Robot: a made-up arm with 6 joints.
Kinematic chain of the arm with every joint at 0, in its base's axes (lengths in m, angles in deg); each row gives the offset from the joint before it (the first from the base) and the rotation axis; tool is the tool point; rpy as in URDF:
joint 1: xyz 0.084 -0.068 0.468 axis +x
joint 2: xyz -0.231 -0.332 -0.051 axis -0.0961 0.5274 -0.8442
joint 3: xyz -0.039 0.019 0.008 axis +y
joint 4: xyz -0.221 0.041 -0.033 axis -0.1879 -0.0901 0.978
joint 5: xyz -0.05 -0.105 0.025 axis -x
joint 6: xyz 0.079 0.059 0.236 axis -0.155 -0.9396 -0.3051
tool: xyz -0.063 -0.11 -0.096 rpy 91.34 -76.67 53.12
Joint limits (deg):
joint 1: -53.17..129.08
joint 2: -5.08..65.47
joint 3: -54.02..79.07
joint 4: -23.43..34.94
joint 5: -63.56..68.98
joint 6: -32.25..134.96
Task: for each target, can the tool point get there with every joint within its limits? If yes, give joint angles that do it. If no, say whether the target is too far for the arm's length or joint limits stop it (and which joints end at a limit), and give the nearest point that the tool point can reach.
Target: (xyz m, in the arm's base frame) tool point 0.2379 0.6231 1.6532
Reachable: no: too far | nearest point -0.1249 -0.0121 1.0281 | short by 0.962 m
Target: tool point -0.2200 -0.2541 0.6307
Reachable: yes | joints -0.25 59.78 -4.39 -14.22 40.35 72.68
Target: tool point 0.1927 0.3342 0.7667
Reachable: no: joint limits stop it (at a limit: joint 1, joint 2, joint 5, joint 6) | nearest point -0.0236 0.0133 0.7569 | short by 0.387 m
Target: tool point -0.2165 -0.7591 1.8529
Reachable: no: too far | nearest point -0.2405 -0.3578 1.0488 | short by 0.899 m
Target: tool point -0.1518 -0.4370 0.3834
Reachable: yes | joints 48.56 57.01 23.15 -14.89 26.99 106.28
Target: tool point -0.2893 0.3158 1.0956
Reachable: no: joint limits stop it (at a limit: joint 1, joint 4, joint 5, joint 6) | nearest point -0.2370 0.0727 0.9302 | short by 0.299 m
